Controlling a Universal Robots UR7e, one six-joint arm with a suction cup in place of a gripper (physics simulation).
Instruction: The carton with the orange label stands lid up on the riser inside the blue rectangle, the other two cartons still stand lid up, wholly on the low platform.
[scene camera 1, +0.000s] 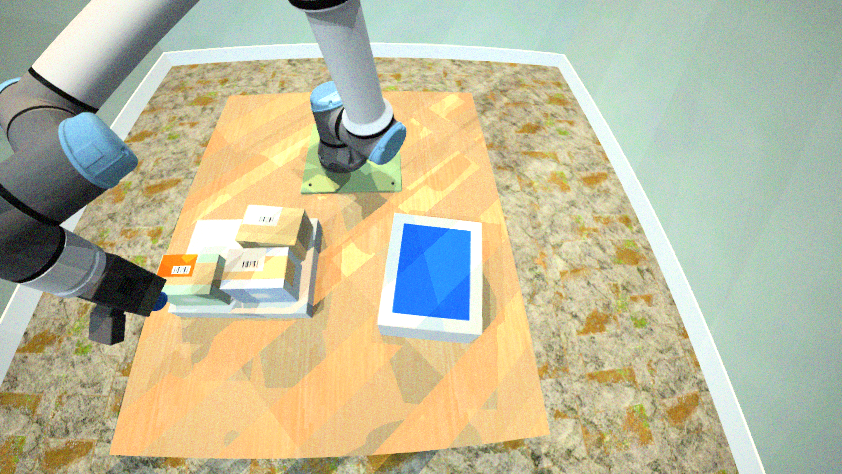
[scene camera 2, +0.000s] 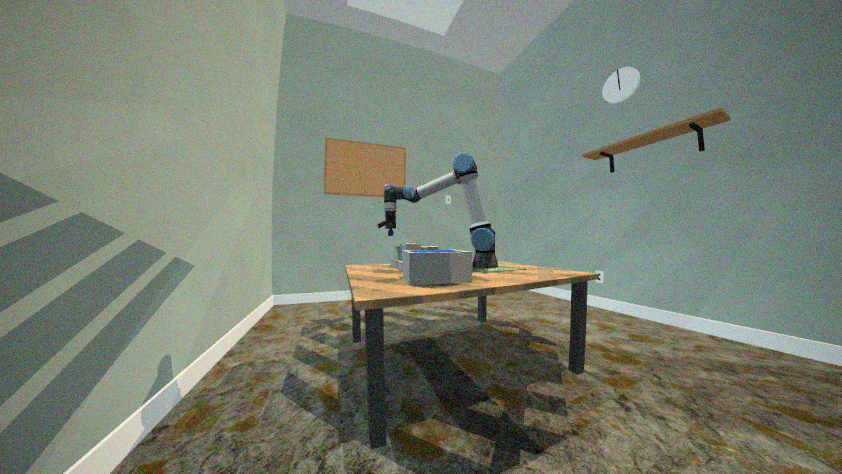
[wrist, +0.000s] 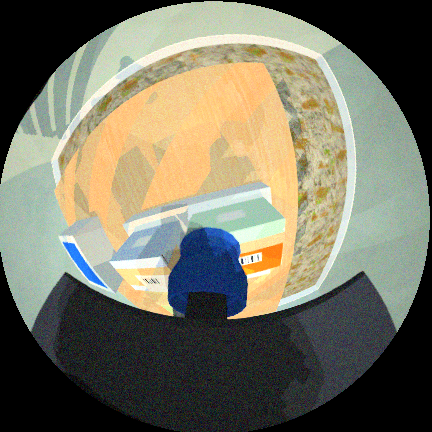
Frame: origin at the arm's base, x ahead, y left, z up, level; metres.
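Seen in the pictures: end effector, tool point: (scene camera 1: 157, 301) (scene camera 2: 390, 235) (wrist: 209, 253); arm's base, origin of the base link: (scene camera 1: 343, 154) (scene camera 2: 485, 266).
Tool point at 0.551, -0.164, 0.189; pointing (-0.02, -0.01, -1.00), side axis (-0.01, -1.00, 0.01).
Note:
Offsets run from my tool point to a thing's top centre, as dx, dy, dz. Level surfaces: height alone.
The carton with the orange label @[-0.073, -0.032, -0.066] (scene camera 1: 205, 272) (wrist: 237, 219) stands lid up at the front left of the low platform (scene camera 1: 210, 232) (wrist: 227, 196). A white-blue carton @[-0.108, +0.122, -0.050] (scene camera 1: 259, 274) (wrist: 148, 246) stands lid up beside it, and a tan carton @[-0.216, +0.106, -0.067] (scene camera 1: 281, 224) stands lid up behind that one. The riser @[-0.175, +0.474, -0.076] (scene camera 1: 427, 326) (scene camera 2: 425, 269) (wrist: 95, 234) bears the blue rectangle @[-0.175, +0.474, -0.076] (scene camera 1: 436, 270) (wrist: 83, 264), with no carton on it. My gripper (scene camera 1: 159, 301) (scene camera 2: 390, 233) (wrist: 210, 240), a blue suction cup, is open and holds nothing. It hangs above the platform's left side, apart from the cartons; it partly hides them in the wrist view.
The low platform and riser stand apart on the wooden table @[dz -0.196] (scene camera 1: 329, 406) (scene camera 2: 377, 294). The arm's base stands on a green plate (scene camera 1: 353, 183) behind them. A wall shelf (scene camera 2: 656, 135) and a board (scene camera 2: 364, 166) hang on the walls.

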